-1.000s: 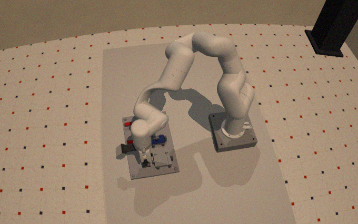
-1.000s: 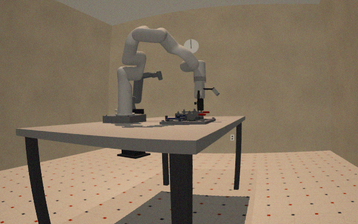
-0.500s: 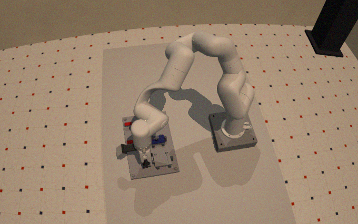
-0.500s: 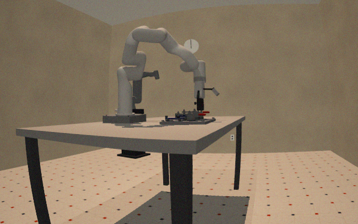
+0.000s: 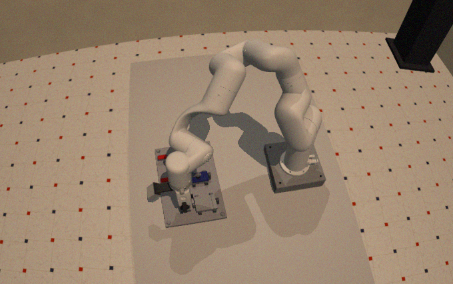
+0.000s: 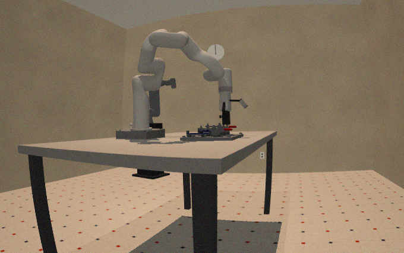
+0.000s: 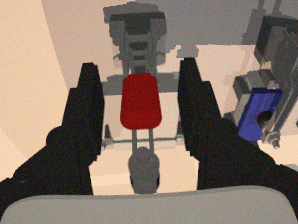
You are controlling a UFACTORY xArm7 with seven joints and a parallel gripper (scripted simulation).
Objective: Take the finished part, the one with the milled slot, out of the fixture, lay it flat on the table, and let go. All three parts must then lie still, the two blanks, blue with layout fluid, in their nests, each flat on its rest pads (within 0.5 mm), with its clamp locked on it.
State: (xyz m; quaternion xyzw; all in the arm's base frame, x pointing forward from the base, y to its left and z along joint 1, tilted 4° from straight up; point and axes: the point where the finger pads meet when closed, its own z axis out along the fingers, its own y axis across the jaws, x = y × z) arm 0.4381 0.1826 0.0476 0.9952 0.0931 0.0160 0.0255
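Right now the grey finished part is 9 cm behind my hand, 2 cm to the right of it and 6 cm below it. Round my hand: grey fixture plate (1 cm behind, 11 cm to the right, 8 cm below).
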